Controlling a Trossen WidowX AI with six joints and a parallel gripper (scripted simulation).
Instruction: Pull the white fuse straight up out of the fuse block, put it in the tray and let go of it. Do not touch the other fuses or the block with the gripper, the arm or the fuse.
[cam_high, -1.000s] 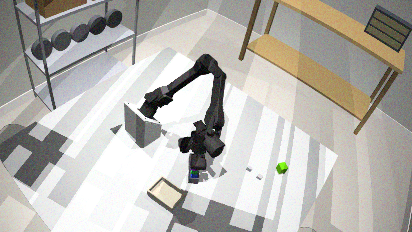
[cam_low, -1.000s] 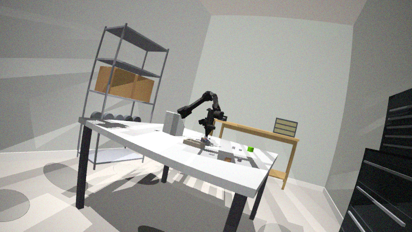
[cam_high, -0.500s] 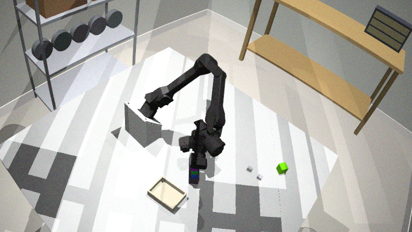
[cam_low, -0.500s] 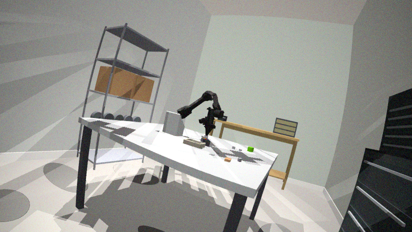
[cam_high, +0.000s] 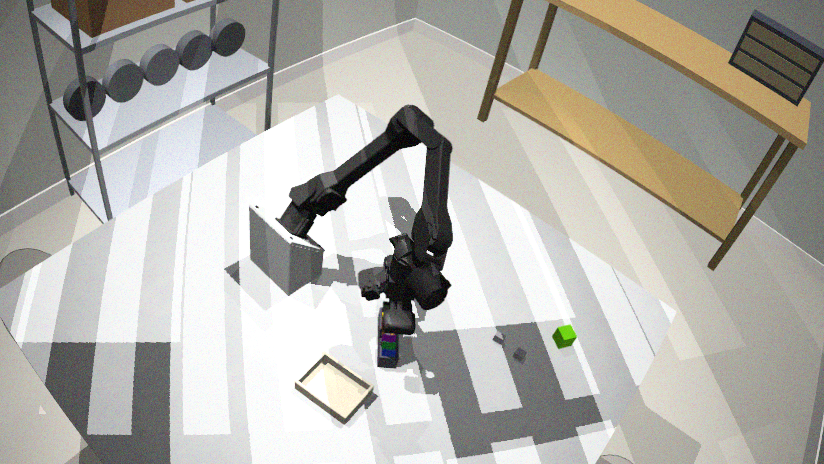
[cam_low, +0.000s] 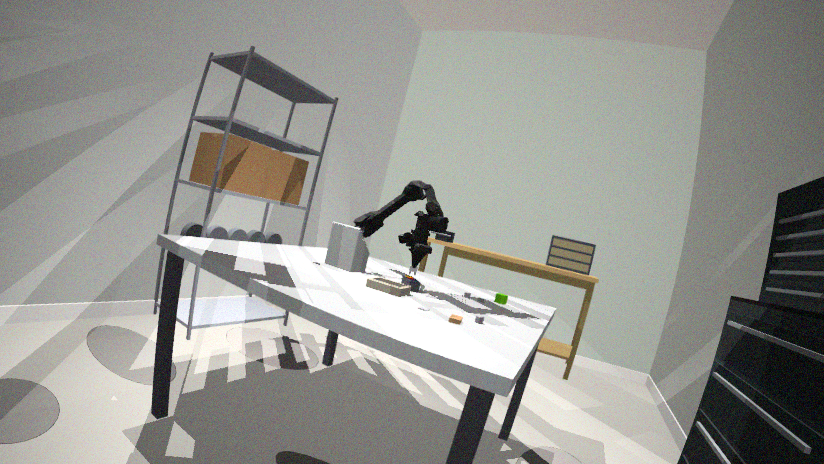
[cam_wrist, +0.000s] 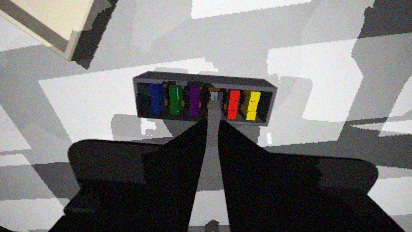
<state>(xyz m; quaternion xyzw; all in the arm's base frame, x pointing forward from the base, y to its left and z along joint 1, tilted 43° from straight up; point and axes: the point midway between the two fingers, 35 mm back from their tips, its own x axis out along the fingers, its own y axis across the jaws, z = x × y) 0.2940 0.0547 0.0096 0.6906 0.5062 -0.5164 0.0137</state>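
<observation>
My gripper tip is now 18 cm to the left of the beige tray, 8 cm above it and 3 cm short of it. The rest, counted from my gripper tip: purple fuse 6 cm below, 1 cm to the right, 1 cm ahead; red fuse 6 cm below, 1 cm to the left, 1 cm behind; white fuse 1 cm below.
</observation>
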